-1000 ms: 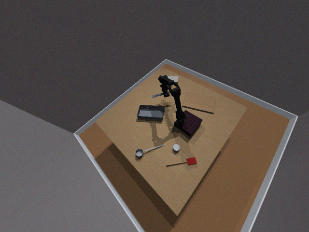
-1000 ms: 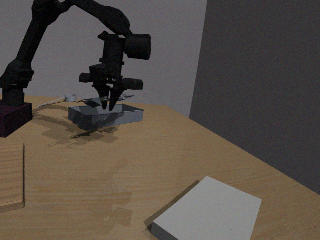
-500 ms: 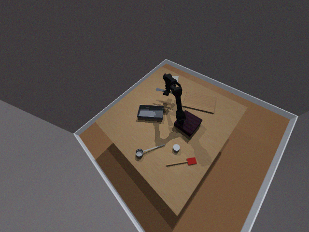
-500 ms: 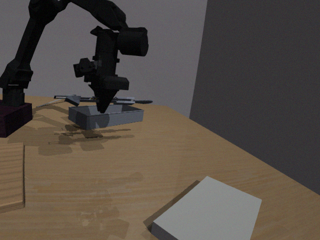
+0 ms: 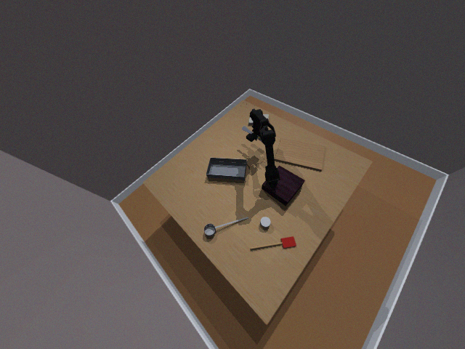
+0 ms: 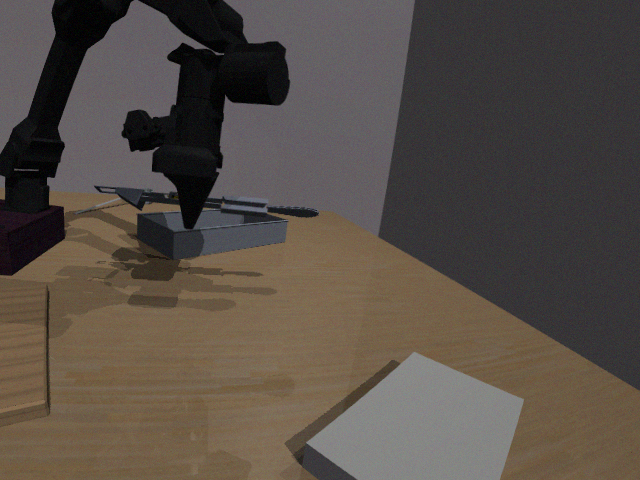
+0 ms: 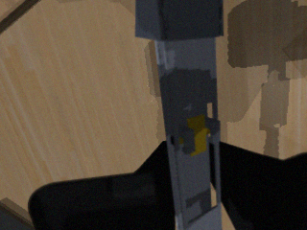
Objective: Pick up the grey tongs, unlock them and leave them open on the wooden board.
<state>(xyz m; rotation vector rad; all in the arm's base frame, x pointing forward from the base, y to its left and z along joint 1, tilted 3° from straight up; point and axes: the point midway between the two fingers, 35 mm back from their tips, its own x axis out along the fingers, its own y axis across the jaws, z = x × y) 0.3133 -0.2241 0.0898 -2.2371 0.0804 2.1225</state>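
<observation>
The wooden board lies 31 cm behind my gripper tip, 17 cm to the right of it and 10 cm below it. The rest, counted from my gripper tip: roasting tin 4 cm ahead, 33 cm to the left, 8 cm below; yellow lock piece 2 cm behind, 4 cm above; white block 20 cm ahead, 28 cm to the right, 9 cm below.
</observation>
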